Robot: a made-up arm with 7 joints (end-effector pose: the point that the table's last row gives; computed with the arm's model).
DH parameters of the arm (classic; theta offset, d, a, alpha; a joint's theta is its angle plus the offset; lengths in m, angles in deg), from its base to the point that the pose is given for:
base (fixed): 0 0 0 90
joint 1: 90 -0.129 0 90
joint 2: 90 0 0 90
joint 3: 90 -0.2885 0 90
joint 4: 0 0 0 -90
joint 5: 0 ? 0 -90
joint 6: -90 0 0 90
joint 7: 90 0 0 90
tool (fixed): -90 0 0 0
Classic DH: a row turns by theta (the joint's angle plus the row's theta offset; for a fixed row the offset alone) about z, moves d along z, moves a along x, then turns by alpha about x.
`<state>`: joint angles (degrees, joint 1 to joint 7).
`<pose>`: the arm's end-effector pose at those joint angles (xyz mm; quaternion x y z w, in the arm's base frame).
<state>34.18 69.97 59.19 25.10 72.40 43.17 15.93</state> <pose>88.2 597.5 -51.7 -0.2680 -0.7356 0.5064 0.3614</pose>
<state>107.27 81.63 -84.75 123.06 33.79 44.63 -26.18</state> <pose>179.7 280.6 72.1 0.4897 -0.6748 -0.2444 0.4951</pose>
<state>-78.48 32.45 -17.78 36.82 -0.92 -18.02 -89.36</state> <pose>-368.9 339.5 -193.1 0.6229 -0.0555 -0.3933 0.6739</pose>
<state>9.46 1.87 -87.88 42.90 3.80 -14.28 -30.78</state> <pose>77.5 5.6 -434.2 -0.1000 -0.5322 -0.4927 0.6812</pose>
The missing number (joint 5, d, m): -0.2024
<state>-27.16 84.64 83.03 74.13 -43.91 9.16 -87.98</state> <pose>94.2 489.4 131.8 -0.8542 0.3029 -0.1180 0.4057</pose>
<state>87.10 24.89 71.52 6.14 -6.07 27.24 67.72</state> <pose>435.4 353.7 -15.2 -0.6142 -0.7066 0.0806 0.3421</pose>
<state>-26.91 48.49 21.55 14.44 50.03 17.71 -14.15</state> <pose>-97.2 504.1 -295.2 0.4385 0.0163 0.4547 0.7751</pose>
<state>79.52 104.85 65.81 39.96 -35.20 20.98 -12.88</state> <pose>-214.8 527.4 93.9 0.5903 -0.3780 0.7095 0.0732</pose>
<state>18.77 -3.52 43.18 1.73 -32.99 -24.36 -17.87</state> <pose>161.9 103.0 -462.6 0.1266 -0.3560 0.1471 0.9141</pose>
